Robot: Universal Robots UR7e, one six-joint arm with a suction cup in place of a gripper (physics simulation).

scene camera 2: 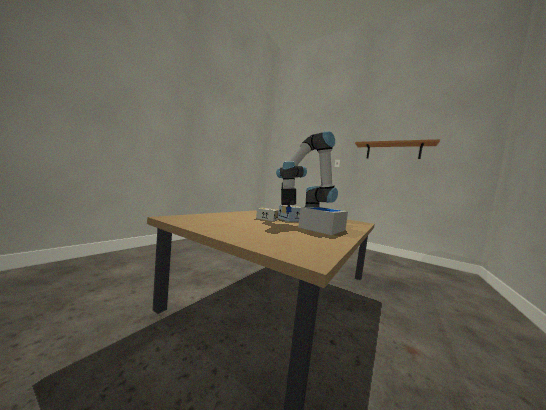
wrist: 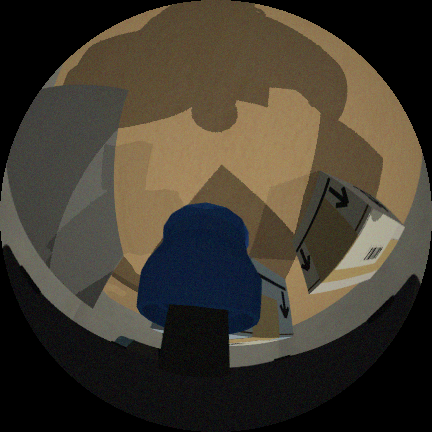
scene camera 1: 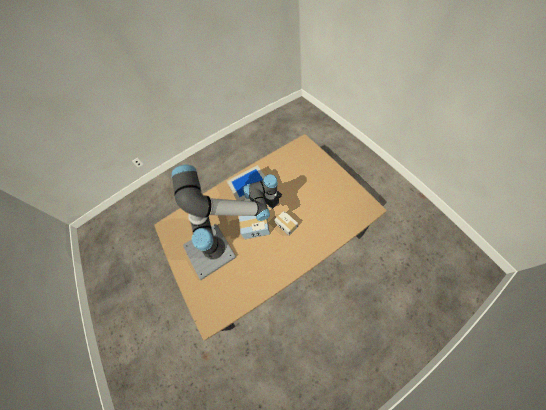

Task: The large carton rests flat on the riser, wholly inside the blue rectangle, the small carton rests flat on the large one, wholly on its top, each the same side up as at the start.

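The large carton (scene camera 1: 254, 229) (scene camera 2: 297, 215) (wrist: 273, 301), light blue with tan tape, stands on the table. The small white carton (scene camera 1: 285, 222) (scene camera 2: 266, 215) (wrist: 361, 250) stands beside it, apart. The grey riser (scene camera 1: 232, 187) (scene camera 2: 320, 223) (wrist: 82, 155) has a blue rectangle (scene camera 1: 245, 181) (scene camera 2: 326, 210) on top; the rectangle does not show in the wrist view. My gripper (scene camera 2: 288, 209) (wrist: 200, 265), a dark blue suction cup, is open, low over the table near the riser, with no carton seen attached. The arm hides the cup in scene camera 1 and it hides part of the large carton in the wrist view.
The wooden table (scene camera 1: 280, 265) (scene camera 2: 225, 229) carries the arm's grey base plate (scene camera 1: 202, 265) at one end. The riser's side wall stands close on the left in the wrist view. A wall shelf (scene camera 2: 397, 143) hangs beyond the table.
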